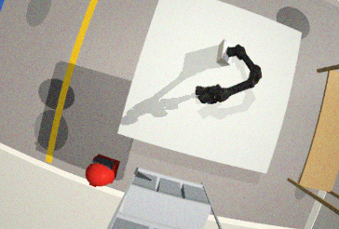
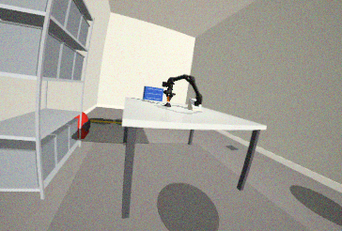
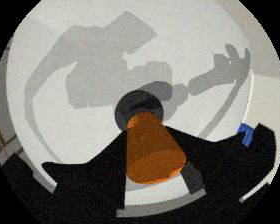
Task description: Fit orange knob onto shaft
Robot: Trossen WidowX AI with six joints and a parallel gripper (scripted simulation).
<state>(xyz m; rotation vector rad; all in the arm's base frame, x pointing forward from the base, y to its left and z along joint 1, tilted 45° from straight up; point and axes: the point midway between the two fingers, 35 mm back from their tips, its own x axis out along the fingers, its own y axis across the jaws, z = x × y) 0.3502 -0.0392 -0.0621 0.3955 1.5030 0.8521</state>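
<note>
Right now the orange knob is 30 mm above my gripper tip. The rest, counted from my gripper tip: dark round pedestal: 40 mm below.
</note>
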